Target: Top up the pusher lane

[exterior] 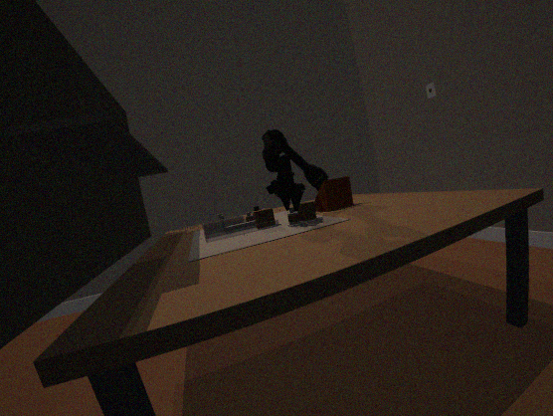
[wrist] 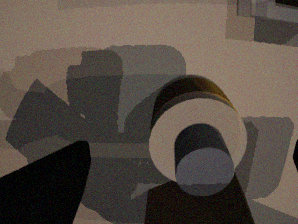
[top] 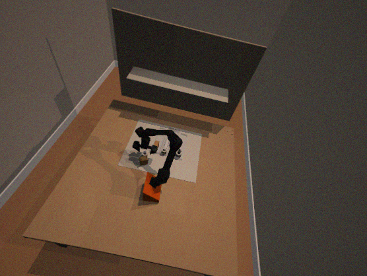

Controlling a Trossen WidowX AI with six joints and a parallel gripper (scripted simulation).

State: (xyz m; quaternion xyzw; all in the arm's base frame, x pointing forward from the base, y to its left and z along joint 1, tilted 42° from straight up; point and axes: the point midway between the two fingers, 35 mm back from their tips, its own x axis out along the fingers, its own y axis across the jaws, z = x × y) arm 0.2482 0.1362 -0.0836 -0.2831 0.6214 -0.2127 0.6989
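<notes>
My gripper tip is 140 mm short of the white mat, 130 mm to the left of it and 50 mm above it. From my gripper tip the other things lie so: wall panel: 700 mm ahead, 350 mm above, 100 mm to the right; then lane: 240 mm ahead, 170 mm to the right, 30 mm below; then pusher plate: 190 mm ahead, 170 mm to the right.
</notes>
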